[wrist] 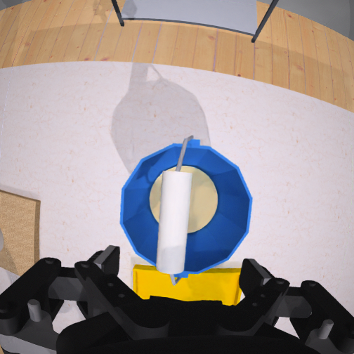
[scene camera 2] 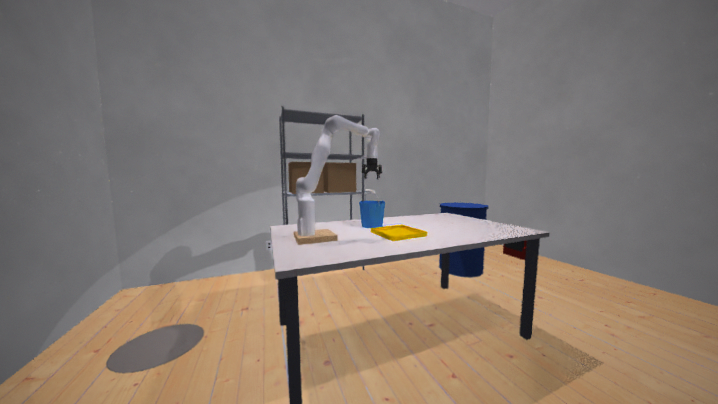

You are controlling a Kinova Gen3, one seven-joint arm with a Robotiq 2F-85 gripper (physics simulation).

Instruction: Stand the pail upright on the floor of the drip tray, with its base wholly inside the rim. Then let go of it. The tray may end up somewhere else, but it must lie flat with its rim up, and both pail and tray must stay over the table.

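Seen in the pictures: gripper, fingertip midpoint: (scene camera 2: pixel 372 179); arm's base at its link origin: (scene camera 2: pixel 307 234).
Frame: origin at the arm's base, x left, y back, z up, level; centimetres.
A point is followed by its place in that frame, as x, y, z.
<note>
The blue pail (scene camera 2: pixel 372 214) {3.2, -48.3, 7.0} (wrist: pixel 231 210) stands upright on the table, beside the tray. Its wire handle with a white grip (scene camera 2: pixel 370 191) {7.4, -49.5, 22.7} (wrist: pixel 174 222) is raised over the opening. The yellow drip tray (scene camera 2: pixel 399 232) {-16.8, -55.2, -2.7} (wrist: pixel 187 287) lies flat with its rim up; in the wrist view the gripper hides its lower part. My gripper (scene camera 2: pixel 372 176) {8.9, -52.0, 31.1} (wrist: pixel 180 266) is open and empty, pointing down a little above the handle. In the wrist view the white grip lies ahead of and partly between the spread fingers, slightly tilted.
The arm's wooden base block (scene camera 2: pixel 316 236) {-7.1, -2.8, 0.0} (wrist: pixel 20 230) sits on the table (scene camera 2: pixel 321 258) {-33.8, 5.7, -3.1} (wrist: pixel 65 125), left of the pail. A shelf rack (scene camera 2: pixel 283 165) with cardboard boxes (scene camera 2: pixel 341 176) stands behind the table. A blue barrel (scene camera 2: pixel 462 263) stands on the floor behind the table's right part.
</note>
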